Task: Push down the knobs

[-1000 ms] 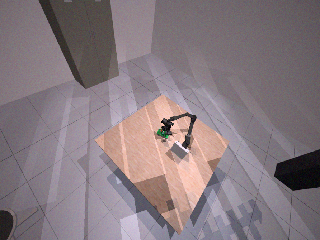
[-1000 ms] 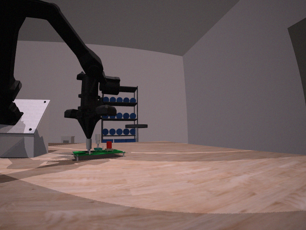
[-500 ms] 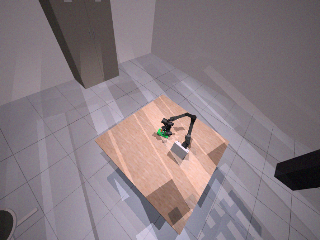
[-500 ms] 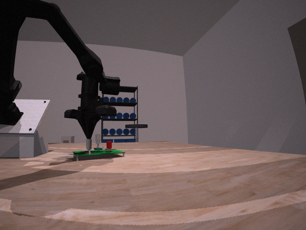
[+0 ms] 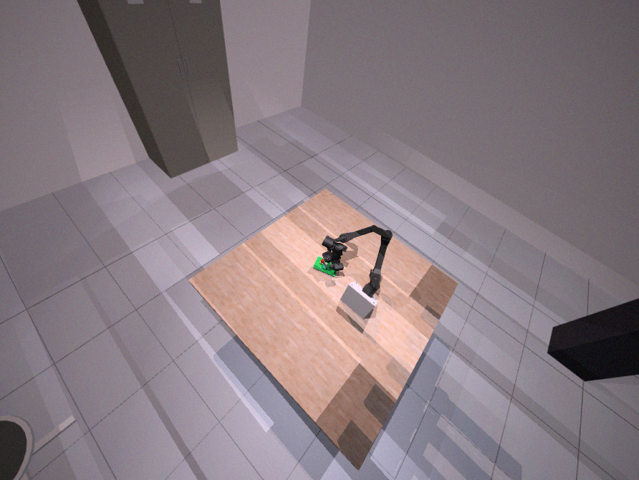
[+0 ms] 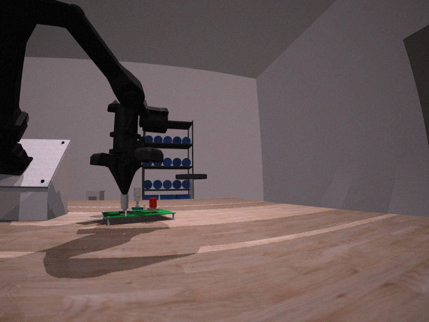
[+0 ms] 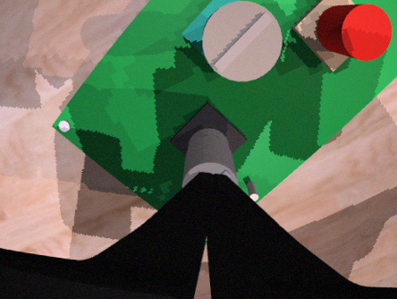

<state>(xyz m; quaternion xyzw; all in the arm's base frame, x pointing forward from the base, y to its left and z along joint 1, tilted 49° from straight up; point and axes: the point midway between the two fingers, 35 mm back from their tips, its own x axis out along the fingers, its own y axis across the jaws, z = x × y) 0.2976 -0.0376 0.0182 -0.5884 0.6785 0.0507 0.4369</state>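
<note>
The knob is 1 cm below my gripper tip.
</note>
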